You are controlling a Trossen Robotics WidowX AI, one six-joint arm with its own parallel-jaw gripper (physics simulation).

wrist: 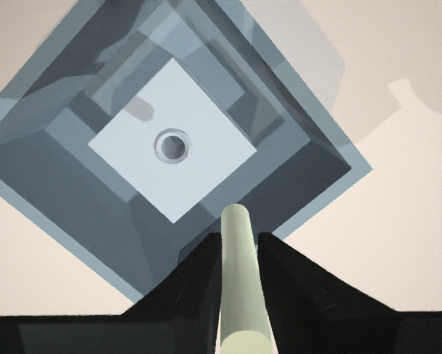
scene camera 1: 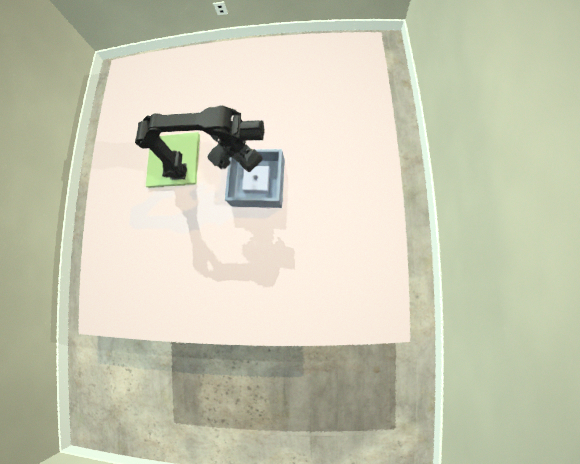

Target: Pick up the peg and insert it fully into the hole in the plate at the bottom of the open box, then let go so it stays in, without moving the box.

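Places are measured from the arm's base along level axes (x right, y back, z down), in millimetres.
Pixels of known places: gripper, fingertip midpoint: (wrist: 239,244) (scene camera 1: 241,156); arm's base, link origin: (scene camera 1: 178,171).
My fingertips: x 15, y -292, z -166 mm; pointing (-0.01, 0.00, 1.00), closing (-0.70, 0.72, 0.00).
Note:
For each thing: its top centre in the pictures, then the offset to it from my fingertips. Level surfaces: height alone.
- pale green round peg, top centre: (wrist: 251,350) dx -8, dy -7, dz -36 mm
- white square plate, top centre: (wrist: 172,148) (scene camera 1: 255,177) dx +31, dy -25, dz +129 mm
- open blue-grey box, top centre: (wrist: 165,162) (scene camera 1: 253,174) dx +31, dy -25, dz +92 mm
- large pale pink surface, surface height: dz +190 mm
A pale green round peg (wrist: 240,285) is held between the black fingers of my gripper (wrist: 239,244), which is shut on it. The peg's far end shows below and to the right of the hole (wrist: 173,147) (scene camera 1: 255,177) in the wrist view, apart from it. The white square plate (wrist: 212,155) (scene camera 1: 263,185) lies at the bottom of the open blue-grey box (wrist: 360,168) (scene camera 1: 254,204). In the scene view the arm's end hangs over the box's back left part; the fingertips and peg cannot be made out there. The peg's height above the plate is unclear.
The arm's base stands on a green square (scene camera 1: 189,150) to the left of the box. Box and green square are on a large pale pink surface (scene camera 1: 345,225). The box's walls rise all around the plate. The arm casts shadows in front of the box.

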